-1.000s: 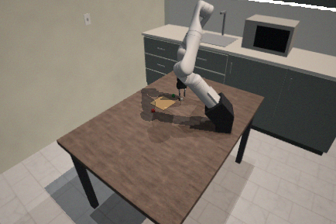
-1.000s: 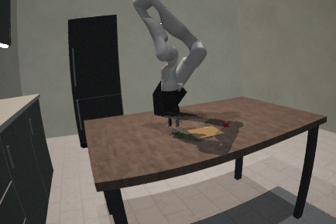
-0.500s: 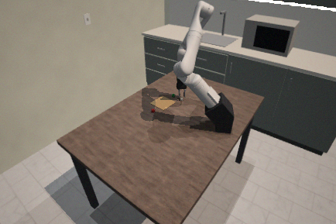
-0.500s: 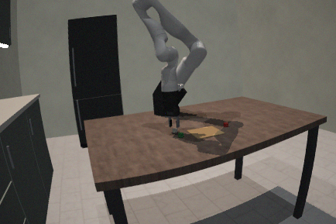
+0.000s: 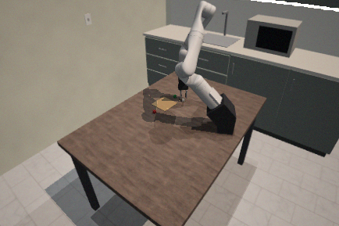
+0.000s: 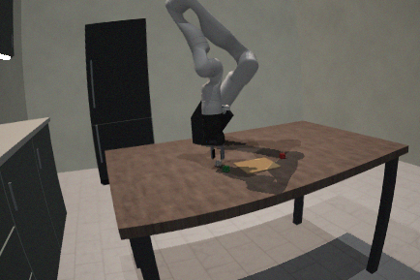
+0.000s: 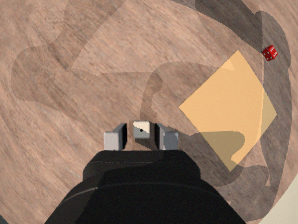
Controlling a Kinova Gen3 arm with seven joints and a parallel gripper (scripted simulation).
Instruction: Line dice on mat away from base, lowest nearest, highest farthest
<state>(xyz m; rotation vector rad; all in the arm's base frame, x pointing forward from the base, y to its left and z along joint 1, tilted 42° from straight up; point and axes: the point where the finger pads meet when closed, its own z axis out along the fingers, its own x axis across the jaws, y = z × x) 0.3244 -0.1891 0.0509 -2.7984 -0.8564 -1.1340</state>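
Right now the white die is 4 cm below my hand. From my hand the other things lie so: red die 25 cm to the left, 9 cm ahead, 4 cm below; green die 8 cm ahead, 4 cm below, 1 cm to the right; tan mat 11 cm to the left, 10 cm ahead, 4 cm below.
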